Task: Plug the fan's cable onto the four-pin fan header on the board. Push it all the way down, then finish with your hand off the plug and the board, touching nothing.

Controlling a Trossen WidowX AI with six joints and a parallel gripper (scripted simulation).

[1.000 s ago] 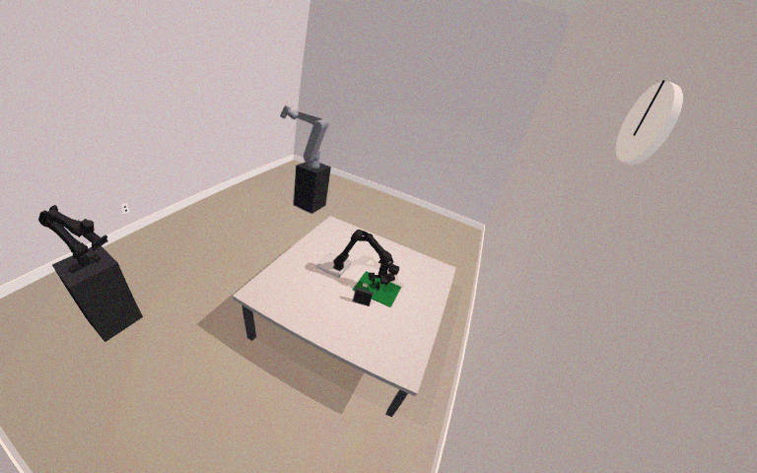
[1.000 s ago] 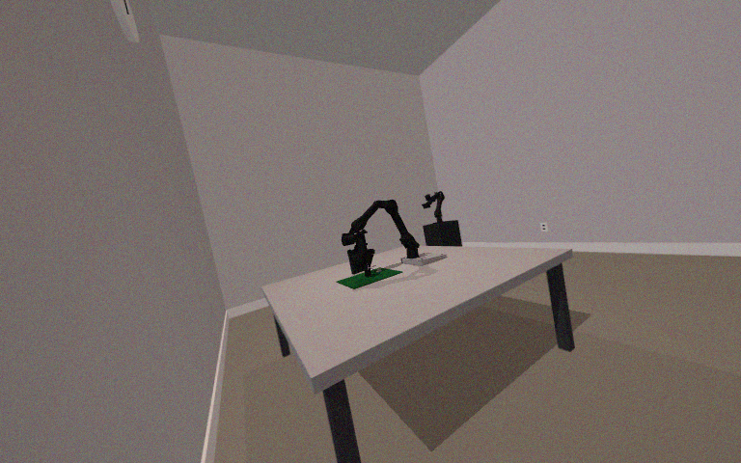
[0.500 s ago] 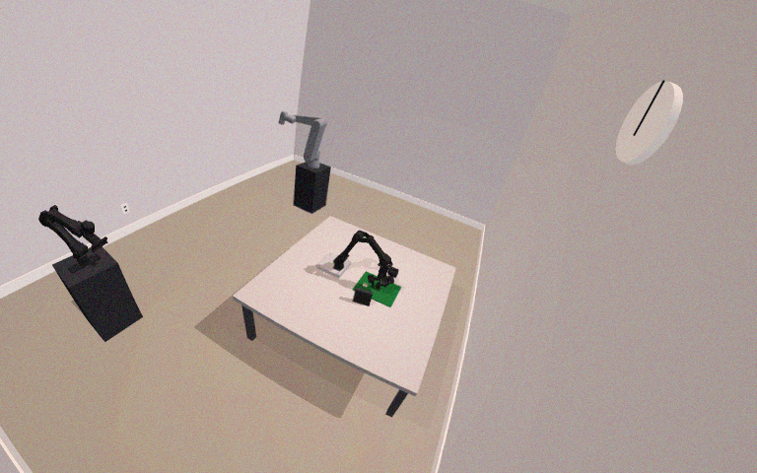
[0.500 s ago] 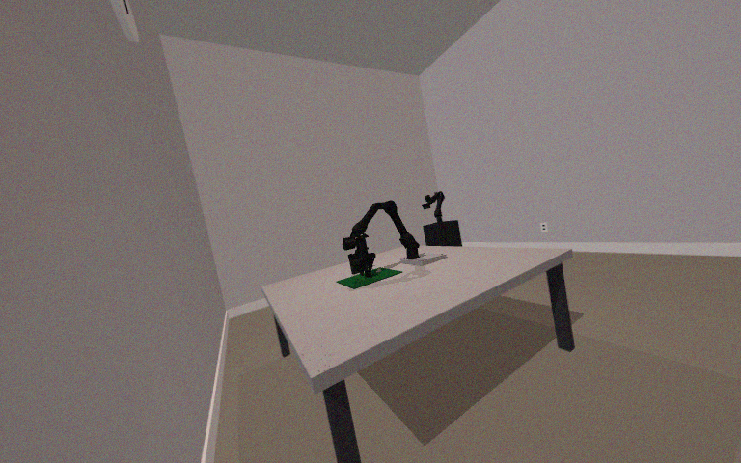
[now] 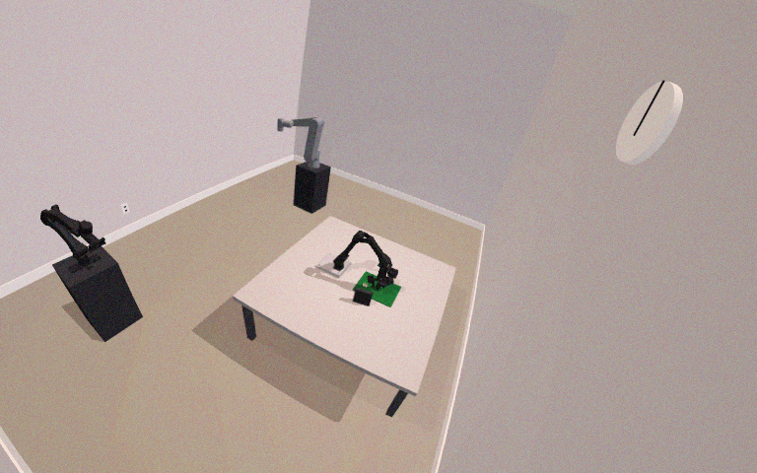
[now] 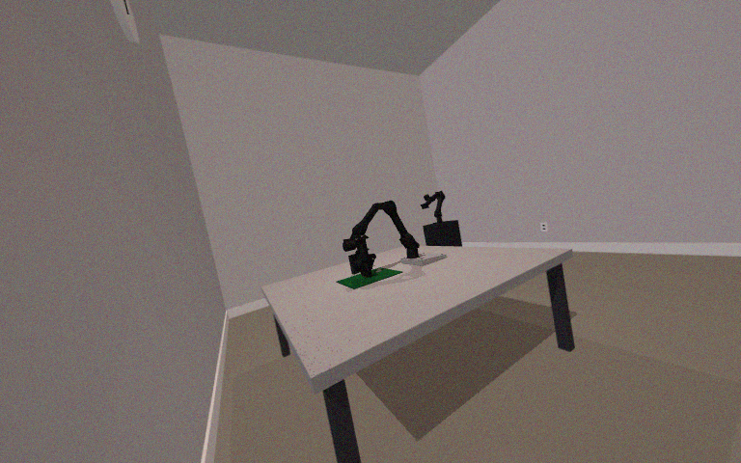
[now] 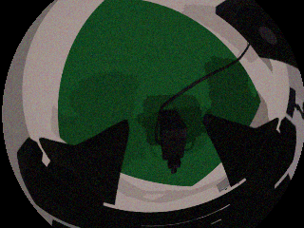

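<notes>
Now: the green board 1 cm to the left of my gripper tip and 3 cm below it. The rest, counted from my gripper tip: pale header 9 cm behind, 3 cm to the right, 2 cm below; black fan 4 cm behind, 18 cm to the right, 4 cm above; black plug 1 cm behind, 1 cm to the left, 1 cm above.
</notes>
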